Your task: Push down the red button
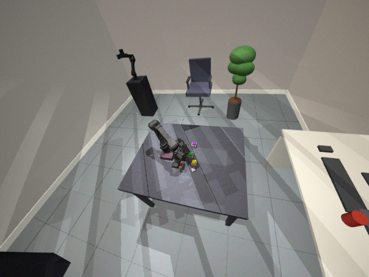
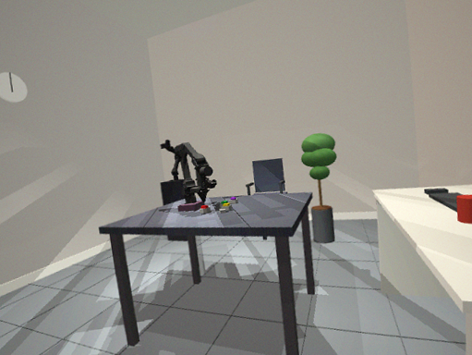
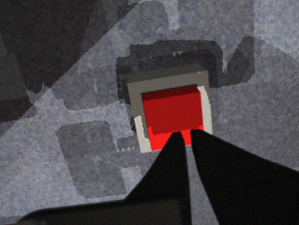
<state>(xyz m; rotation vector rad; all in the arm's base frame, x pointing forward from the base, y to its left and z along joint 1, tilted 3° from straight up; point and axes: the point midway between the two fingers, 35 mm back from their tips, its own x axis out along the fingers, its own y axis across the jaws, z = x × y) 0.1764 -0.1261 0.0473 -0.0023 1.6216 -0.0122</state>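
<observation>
Right now the red button is 3 cm below my gripper tip. Also, from my gripper tip: small white block: 13 cm ahead, 5 cm below, 2 cm to the right; then green button: 13 cm to the left, 7 cm ahead, 3 cm below; then yellow button: 12 cm ahead, 5 cm to the left, 3 cm below.
</observation>
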